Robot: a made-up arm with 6 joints.
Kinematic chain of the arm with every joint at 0, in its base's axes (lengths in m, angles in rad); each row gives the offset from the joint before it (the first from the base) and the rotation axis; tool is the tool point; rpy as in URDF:
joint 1: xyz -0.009 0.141 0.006 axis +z
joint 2: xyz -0.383 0.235 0 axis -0.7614 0.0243 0.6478
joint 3: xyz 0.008 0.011 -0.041 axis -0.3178 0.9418 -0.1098
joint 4: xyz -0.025 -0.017 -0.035 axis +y
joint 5: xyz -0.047 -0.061 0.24 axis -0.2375 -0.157 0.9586
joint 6: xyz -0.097 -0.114 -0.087 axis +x
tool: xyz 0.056 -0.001 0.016 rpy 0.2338 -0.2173 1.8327
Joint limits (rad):
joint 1: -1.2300..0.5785
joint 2: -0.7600..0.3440
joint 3: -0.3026..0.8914
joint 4: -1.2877..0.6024
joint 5: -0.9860..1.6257
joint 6: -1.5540..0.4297
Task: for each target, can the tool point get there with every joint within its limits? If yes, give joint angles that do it. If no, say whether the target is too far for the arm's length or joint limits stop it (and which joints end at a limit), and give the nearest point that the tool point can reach.
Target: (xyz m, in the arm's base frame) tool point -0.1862 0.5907 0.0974
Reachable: yes | joints -1.0508 0.1077 -0.0373 0.0340 -0.0370 -1.3657
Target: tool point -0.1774 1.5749 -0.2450
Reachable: no: too far | nearest point -0.0931 0.8574 -0.1069 | short by 0.735 m
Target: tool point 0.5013 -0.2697 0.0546
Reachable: no: joint limits stop it (at a limit: joint 1, joint 2, joint 3, joint 5, joint 6) | nearest point 0.1182 0.3512 0.0251 | short by 0.730 m
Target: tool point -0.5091 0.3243 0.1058
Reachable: yes | joints -0.2263 -0.0883 0.3510 -0.8895 0.6464 -0.2081
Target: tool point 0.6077 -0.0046 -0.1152
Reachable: no: joint limits stop it (at a limit: joint 1, joint 2, joint 3, joint 5, joint 6) | nearest point 0.1157 0.3495 0.0200 | short by 0.621 m
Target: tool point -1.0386 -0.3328 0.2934
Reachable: no: too far | nearest point -0.6554 -0.0409 0.0699 | short by 0.531 m
